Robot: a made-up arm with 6 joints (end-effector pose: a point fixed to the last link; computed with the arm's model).
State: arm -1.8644 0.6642 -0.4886 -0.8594 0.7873 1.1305
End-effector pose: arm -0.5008 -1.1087 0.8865 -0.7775 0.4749 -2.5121
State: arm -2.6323 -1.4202 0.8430 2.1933 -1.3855 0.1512
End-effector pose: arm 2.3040 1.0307 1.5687 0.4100 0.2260 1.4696
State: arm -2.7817 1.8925 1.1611 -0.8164 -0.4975 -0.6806
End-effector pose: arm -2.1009 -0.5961 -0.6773 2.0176 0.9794 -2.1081
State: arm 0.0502 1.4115 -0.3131 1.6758 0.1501 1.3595
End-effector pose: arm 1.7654 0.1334 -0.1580 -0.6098 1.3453 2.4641
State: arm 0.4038 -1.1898 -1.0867 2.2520 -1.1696 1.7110
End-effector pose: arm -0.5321 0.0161 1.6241 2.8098 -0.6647 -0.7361
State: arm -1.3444 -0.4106 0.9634 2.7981 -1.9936 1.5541
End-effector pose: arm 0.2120 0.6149 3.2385 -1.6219 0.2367 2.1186
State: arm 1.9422 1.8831 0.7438 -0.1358 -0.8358 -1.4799
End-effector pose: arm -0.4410 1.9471 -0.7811 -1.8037 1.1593 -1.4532
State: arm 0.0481 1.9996 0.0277 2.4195 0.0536 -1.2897
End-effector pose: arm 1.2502 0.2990 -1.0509 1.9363 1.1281 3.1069
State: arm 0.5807 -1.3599 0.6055 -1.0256 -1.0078 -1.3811
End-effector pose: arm -1.4154 -1.1279 2.0778 0.9275 -0.7226 1.8821
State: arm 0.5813 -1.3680 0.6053 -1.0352 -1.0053 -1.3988
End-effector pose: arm -1.4240 -1.1322 2.0639 0.9328 -0.7232 1.9006
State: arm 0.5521 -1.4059 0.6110 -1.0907 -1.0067 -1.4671
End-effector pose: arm -1.5053 -1.1043 1.9973 0.9389 -0.7085 1.9623
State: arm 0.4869 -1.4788 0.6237 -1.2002 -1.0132 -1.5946
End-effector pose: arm -1.6674 -1.0212 1.8629 0.9542 -0.6585 2.0620
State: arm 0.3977 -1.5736 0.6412 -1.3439 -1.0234 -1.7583
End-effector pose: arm -1.8666 -0.8737 1.6762 0.9959 -0.5604 2.1572
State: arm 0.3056 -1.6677 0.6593 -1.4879 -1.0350 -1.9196
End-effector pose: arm -2.0415 -0.6865 1.4770 1.0661 -0.4337 2.2116
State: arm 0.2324 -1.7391 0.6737 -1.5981 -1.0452 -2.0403
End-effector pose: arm -2.1541 -0.5171 1.3165 1.1358 -0.3221 2.2269
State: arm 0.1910 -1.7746 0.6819 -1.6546 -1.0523 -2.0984
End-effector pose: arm -2.2045 -0.4157 1.2332 1.1736 -0.2602 2.2227
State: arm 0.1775 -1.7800 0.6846 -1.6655 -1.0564 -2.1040
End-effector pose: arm -2.2158 -0.3834 1.2194 1.1764 -0.2465 2.2135
